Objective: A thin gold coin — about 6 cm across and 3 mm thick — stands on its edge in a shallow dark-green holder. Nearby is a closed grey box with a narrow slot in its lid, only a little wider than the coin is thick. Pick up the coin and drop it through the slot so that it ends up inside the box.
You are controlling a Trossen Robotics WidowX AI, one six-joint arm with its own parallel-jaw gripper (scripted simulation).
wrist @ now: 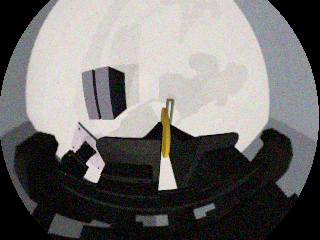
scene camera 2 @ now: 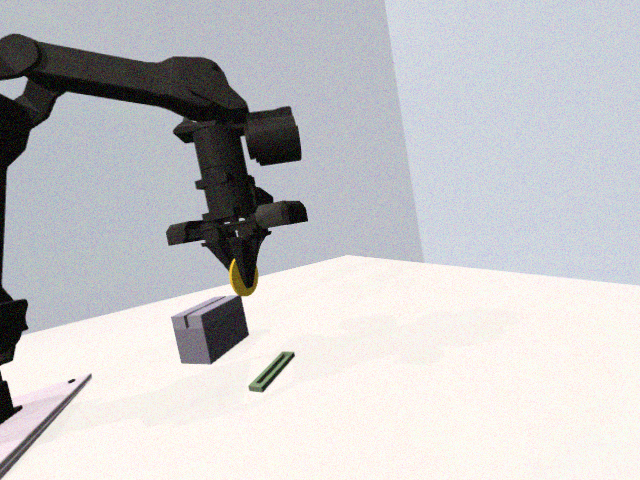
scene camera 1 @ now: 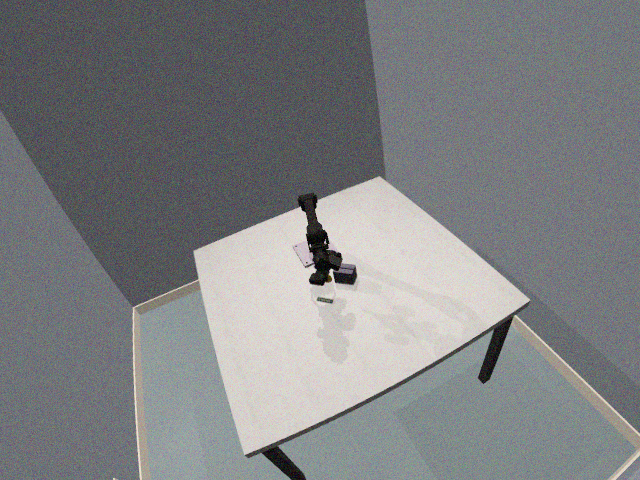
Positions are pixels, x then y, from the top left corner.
Labels:
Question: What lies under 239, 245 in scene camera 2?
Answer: The gripper.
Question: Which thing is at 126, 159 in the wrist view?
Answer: The gripper.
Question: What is the gripper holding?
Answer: A coin.

